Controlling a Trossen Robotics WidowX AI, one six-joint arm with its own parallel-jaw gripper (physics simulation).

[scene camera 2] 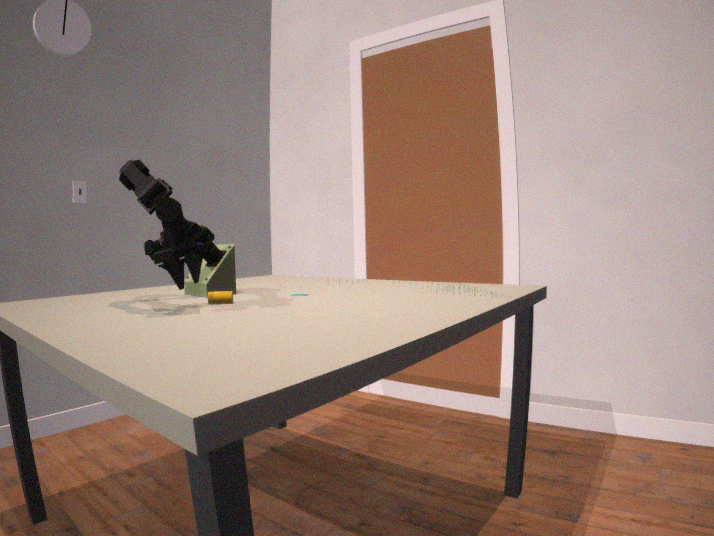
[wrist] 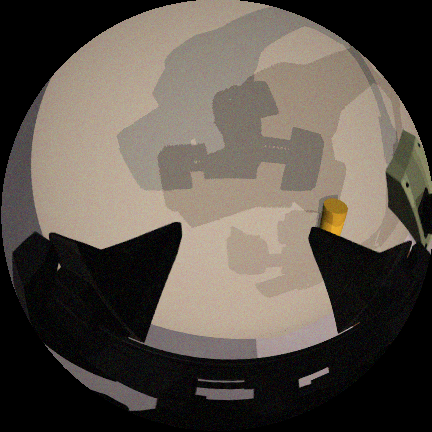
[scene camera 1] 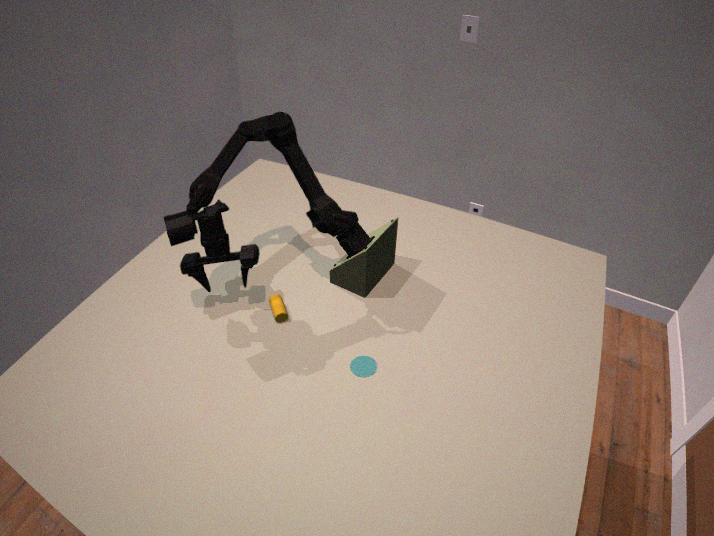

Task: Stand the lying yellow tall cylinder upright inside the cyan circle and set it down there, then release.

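Pixels of known places: gripper, fingertip midpoint: (scene camera 2: 189,286) (wrist: 249,231) (scene camera 1: 227,289); arm's base, link origin: (scene camera 2: 216,258) (scene camera 1: 361,247).
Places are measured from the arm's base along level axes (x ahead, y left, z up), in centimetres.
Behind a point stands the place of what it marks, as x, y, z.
Note:
The yellow cylinder (scene camera 1: 278,308) {21.6, -10.0, -8.1} (scene camera 2: 220,297) {21.8, -12.0, -9.5} (wrist: 333,217) {19.7, -13.9, -8.5} lies on its side on the table. In the wrist view its lower part is hidden behind the right-hand fingertip. The cyan circle (scene camera 1: 363,366) {23.4, 14.8, -11.2} (scene camera 2: 299,294) {23.1, 14.9, -11.2} is a flat disc on the table, to the right of the cylinder and nearer the camera in scene camera 1; it does not show in the wrist view. My gripper (scene camera 1: 227,288) {25.3, -22.9, -5.3} (scene camera 2: 188,285) {25.3, -22.9, -5.3} (wrist: 249,231) {25.3, -22.9, -5.3} is open and empty, fingers pointing down. It is above the table, to the left of the cylinder in scene camera 1, and apart from it.
The green wedge-shaped base (scene camera 1: 374,262) {0.6, 4.3, -2.3} (scene camera 2: 225,275) {4.7, 0.3, -5.1} (wrist: 403,174) {2.5, -6.6, -7.2} carries the arm and stands behind and to the right of the cylinder in scene camera 1. The arm's shadows fall on the table (scene camera 1: 461,432) {27.6, 40.5, -11.3} (scene camera 2: 322,334) {71.3, -21.2, -11.3} around the cylinder.

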